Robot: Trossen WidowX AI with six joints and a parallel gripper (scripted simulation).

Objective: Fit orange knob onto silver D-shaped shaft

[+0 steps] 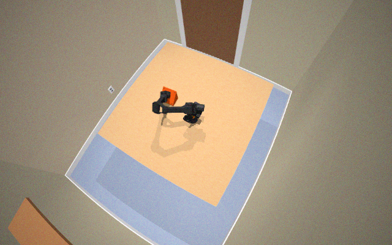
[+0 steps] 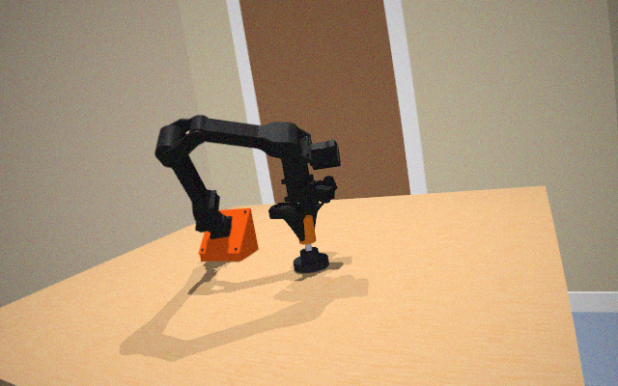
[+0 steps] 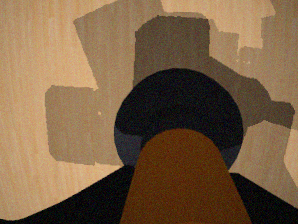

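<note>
The orange knob lies 3 cm above my gripper tip. Also, from my gripper tip: round pedestal 4 cm below.
</note>
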